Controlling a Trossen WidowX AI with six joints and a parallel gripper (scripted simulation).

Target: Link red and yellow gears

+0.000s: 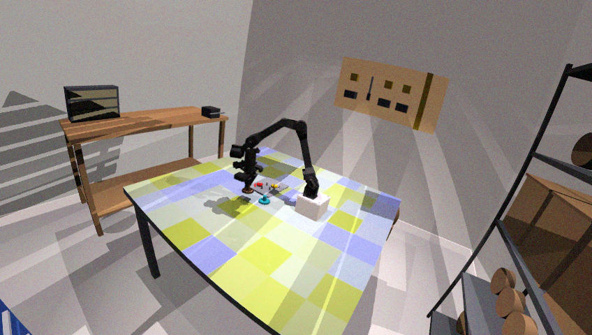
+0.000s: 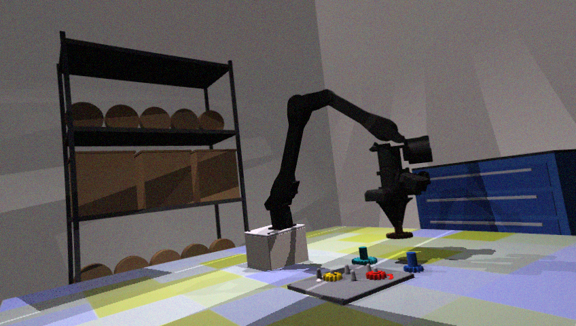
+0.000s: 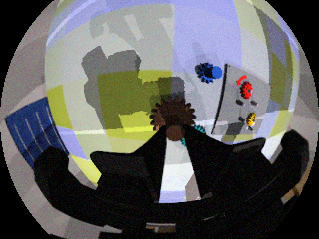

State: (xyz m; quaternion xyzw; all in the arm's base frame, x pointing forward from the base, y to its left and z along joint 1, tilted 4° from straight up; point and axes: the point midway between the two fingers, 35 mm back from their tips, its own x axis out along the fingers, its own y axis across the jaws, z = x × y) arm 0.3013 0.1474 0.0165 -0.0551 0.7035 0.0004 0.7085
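My gripper tip is now 24 cm to the left of the yellow gear, 7 cm above it and 2 cm past it. Round my gripper tip: brown gear: 1 cm below; then blue gear: 7 cm to the right, 7 cm below, 7 cm ahead; then teal gear: 7 cm below, 7 cm behind, 6 cm to the right.
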